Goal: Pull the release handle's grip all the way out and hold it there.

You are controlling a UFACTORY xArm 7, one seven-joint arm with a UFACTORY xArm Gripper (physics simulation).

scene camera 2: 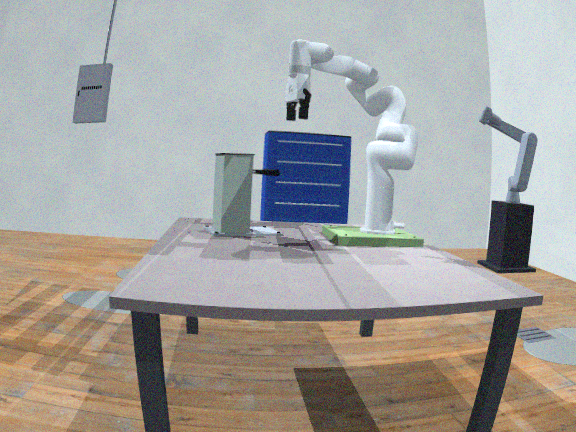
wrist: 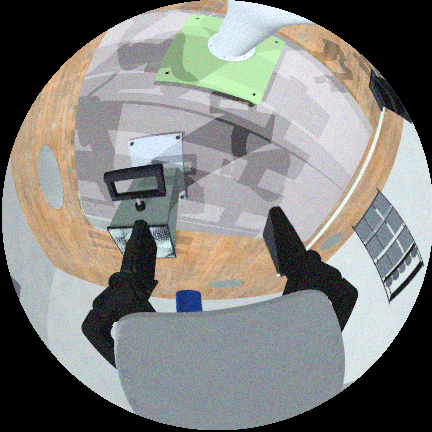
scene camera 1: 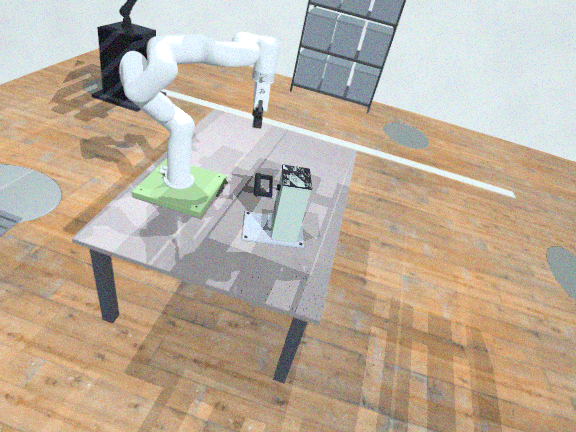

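Observation:
The release handle's grip, a black rectangular loop (scene camera 1: 257,185) (scene camera 2: 270,172) (wrist: 136,194), stands out from the upper side of a tall pale green housing (scene camera 1: 290,215) (scene camera 2: 233,195) (wrist: 156,212), on the side facing the arm's base. In the wrist view a short pale rod joins it to the housing; how far it is out is hard to tell. The housing stands upright on a white plate (scene camera 1: 254,233) (wrist: 155,149). My gripper (scene camera 1: 257,125) (scene camera 2: 297,119) (wrist: 208,227) is open and empty, pointing down. It hangs well above the grip's height, apart from it, towards the table's shelf-rack side.
The arm's green base plate (scene camera 1: 150,192) (scene camera 2: 345,239) (wrist: 200,75) lies on the grey table (scene camera 1: 225,285) (scene camera 2: 300,280). A blue cabinet (scene camera 2: 310,175) stands beyond the table. A shelf rack (scene camera 1: 298,60) and a second arm's black pedestal (scene camera 1: 107,60) (scene camera 2: 512,235) stand on the floor.

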